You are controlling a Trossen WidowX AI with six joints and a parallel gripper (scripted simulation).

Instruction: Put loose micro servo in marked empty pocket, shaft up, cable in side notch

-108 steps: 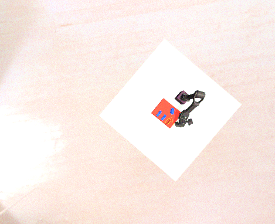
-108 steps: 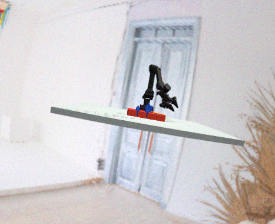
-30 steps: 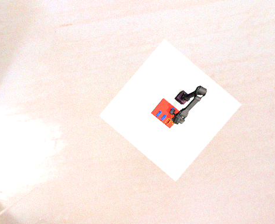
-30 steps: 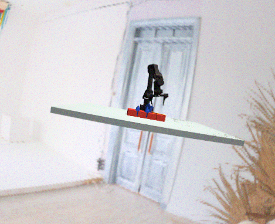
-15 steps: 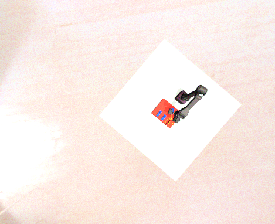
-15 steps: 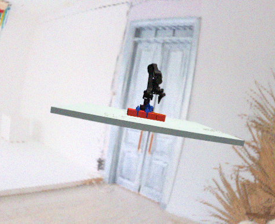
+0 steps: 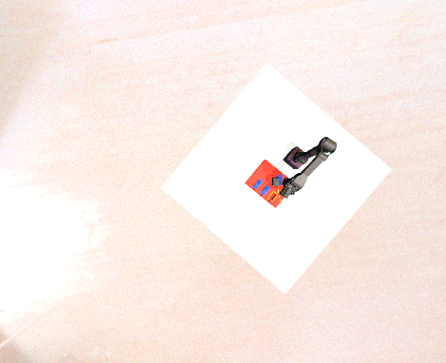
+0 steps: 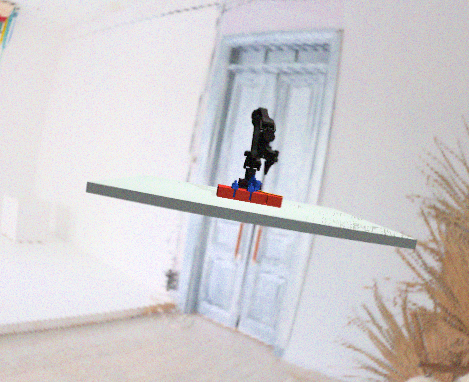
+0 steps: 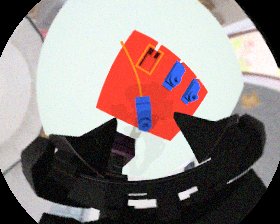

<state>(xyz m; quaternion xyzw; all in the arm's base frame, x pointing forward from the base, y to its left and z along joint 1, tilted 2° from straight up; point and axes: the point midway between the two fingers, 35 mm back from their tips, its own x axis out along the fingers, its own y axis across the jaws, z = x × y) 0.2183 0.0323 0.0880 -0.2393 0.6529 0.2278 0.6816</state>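
The red deck lies 40 mm to the right of my gripper tip and 110 mm below it.
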